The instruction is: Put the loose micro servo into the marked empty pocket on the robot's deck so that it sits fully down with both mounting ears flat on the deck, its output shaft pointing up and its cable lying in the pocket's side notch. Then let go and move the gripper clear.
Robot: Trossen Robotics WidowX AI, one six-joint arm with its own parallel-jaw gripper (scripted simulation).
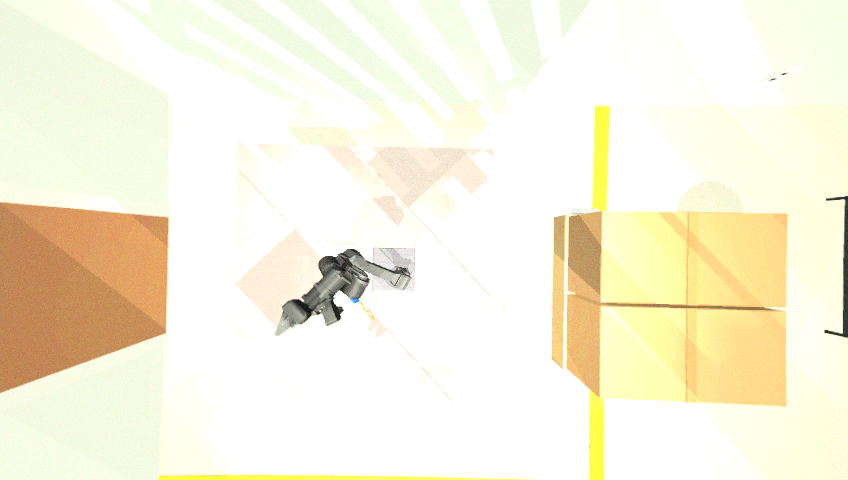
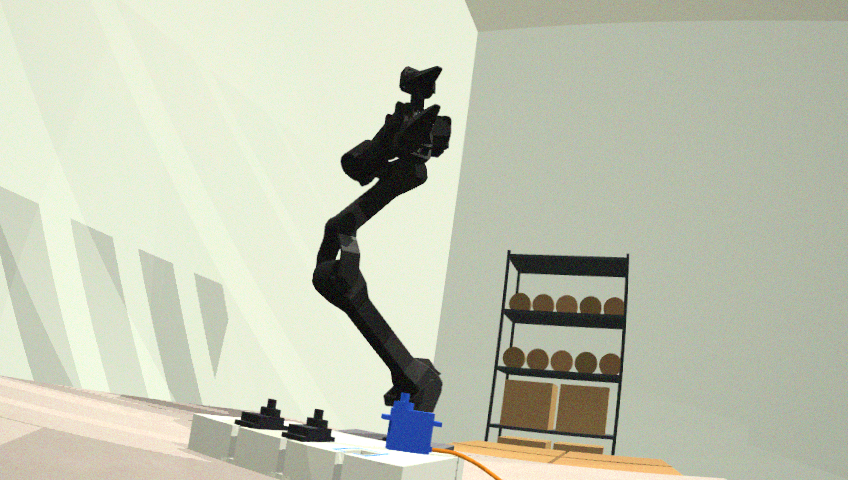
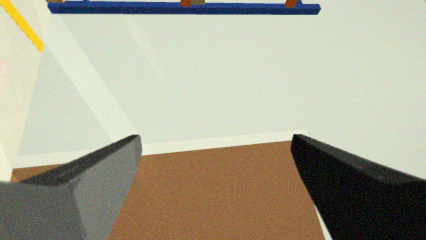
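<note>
Gripper (image 2: 439, 85), (image 1: 284, 331), (image 3: 217, 142): open, holding nothing.
</note>
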